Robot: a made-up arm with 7 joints.
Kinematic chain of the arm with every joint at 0, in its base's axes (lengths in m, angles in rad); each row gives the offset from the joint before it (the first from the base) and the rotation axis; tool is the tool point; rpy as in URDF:
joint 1: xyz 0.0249 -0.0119 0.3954 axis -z
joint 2: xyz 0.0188 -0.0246 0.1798 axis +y
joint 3: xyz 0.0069 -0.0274 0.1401 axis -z
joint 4: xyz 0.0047 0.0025 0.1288 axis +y
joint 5: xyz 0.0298 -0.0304 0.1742 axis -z
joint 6: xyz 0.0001 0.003 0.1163 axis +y
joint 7: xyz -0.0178 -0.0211 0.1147 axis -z
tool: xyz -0.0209 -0.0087 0.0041 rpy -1.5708 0 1.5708
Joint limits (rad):
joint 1: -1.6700..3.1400
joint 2: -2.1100..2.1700
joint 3: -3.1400..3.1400
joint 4: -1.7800..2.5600
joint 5: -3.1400..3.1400
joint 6: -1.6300..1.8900
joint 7: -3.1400..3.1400
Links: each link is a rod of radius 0.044 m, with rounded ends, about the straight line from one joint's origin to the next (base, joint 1, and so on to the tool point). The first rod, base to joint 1, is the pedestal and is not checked.
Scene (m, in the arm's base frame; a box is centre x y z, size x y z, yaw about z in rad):
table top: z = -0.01
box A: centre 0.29 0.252 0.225 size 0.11 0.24 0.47 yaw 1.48
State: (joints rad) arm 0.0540 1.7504 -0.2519 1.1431 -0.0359 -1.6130 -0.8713
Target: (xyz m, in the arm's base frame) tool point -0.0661 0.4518 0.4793
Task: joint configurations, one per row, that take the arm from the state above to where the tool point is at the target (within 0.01 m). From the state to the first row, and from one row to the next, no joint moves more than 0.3 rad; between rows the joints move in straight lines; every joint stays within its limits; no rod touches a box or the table.
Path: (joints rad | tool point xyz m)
1: -0.0636 1.5222 -0.4555 1.0379 0.0300 -1.5623 -0.9762 | 0.5372 -0.0054 0.3923
2: -0.1813 1.2940 -0.6592 0.9327 0.0960 -1.5115 -1.0812 | 0.5714 0.0969 0.5433
3: -0.2989 1.0658 -0.8628 0.8275 0.1619 -1.4608 -1.1861 | 0.5448 0.1807 0.7085
4: -0.5684 1.1406 -0.9073 0.9926 0.1923 -1.4381 -1.1139 | 0.4462 0.3429 0.6400
5: -0.8379 1.2154 -0.9518 1.1577 0.2228 -1.4155 -1.0416 | 0.2917 0.4513 0.5771
6: -1.1074 1.2902 -0.9963 1.3229 0.2532 -1.3928 -0.9693 | 0.1100 0.4886 0.5228
7: -1.3769 1.3649 -1.0408 1.4880 0.2837 -1.3702 -0.8971 | -0.0661 0.4518 0.4793

